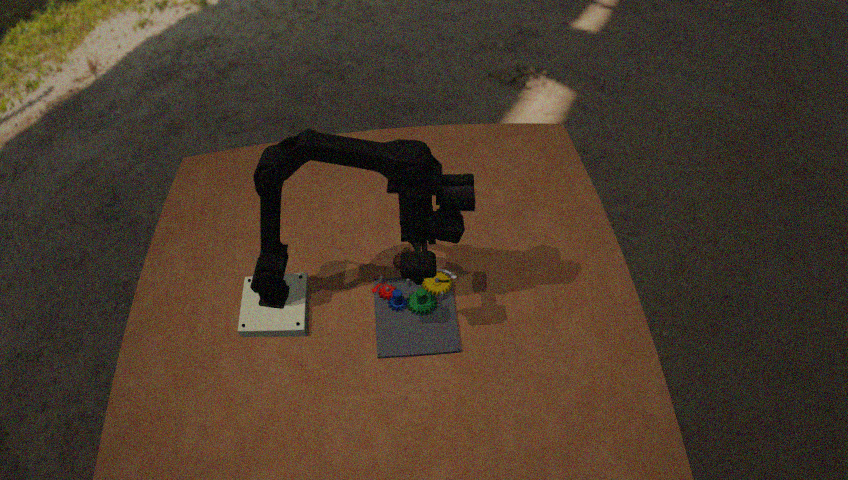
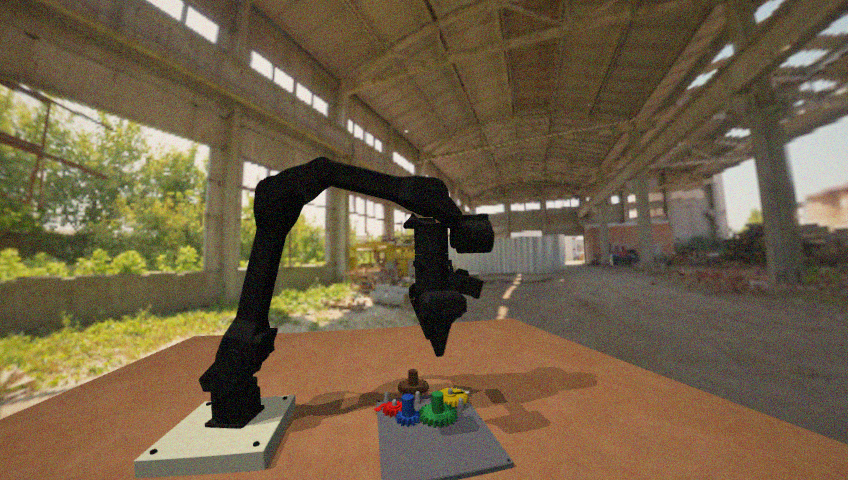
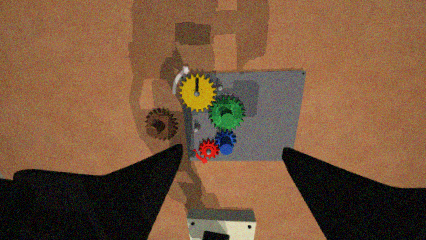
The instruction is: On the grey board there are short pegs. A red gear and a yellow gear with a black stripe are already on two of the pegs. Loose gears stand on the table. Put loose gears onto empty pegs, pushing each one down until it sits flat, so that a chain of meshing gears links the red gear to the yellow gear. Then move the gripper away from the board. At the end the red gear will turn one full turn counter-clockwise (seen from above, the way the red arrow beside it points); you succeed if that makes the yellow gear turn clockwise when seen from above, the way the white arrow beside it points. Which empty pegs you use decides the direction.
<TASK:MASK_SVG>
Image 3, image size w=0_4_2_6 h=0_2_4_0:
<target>my gripper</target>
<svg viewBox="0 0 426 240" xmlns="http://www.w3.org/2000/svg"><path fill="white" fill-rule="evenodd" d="M283 149L282 158L284 165L327 240L426 240L426 188L392 187L360 176L354 172L351 173L290 147ZM182 144L176 144L156 155L151 155L146 159L142 159L135 164L118 169L107 175L24 169L15 172L13 180L0 178L0 240L147 240L165 197L175 179L175 174L183 155Z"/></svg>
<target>green gear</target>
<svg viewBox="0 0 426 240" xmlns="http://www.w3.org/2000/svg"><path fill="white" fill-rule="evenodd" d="M222 95L222 100L217 98L218 103L213 101L214 106L209 107L212 110L208 111L209 114L212 114L209 116L209 119L213 119L211 124L215 123L214 128L219 126L219 131L223 128L224 132L226 129L231 132L231 128L236 130L236 125L241 126L239 122L244 122L242 117L246 116L242 113L246 110L241 109L244 104L239 104L240 100L235 102L235 96L230 99L228 95L227 99L225 99Z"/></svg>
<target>brown gear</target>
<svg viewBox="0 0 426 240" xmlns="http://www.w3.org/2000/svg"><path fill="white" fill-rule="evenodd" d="M152 110L152 112L148 113L149 116L146 116L148 119L145 121L145 123L148 123L145 126L147 127L147 134L150 137L154 137L154 139L158 137L159 141L161 138L163 141L169 140L170 137L173 138L174 134L177 133L175 130L178 129L176 127L178 123L174 122L177 118L172 118L174 114L169 115L169 111L165 112L164 108L162 110L159 108Z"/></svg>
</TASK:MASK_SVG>
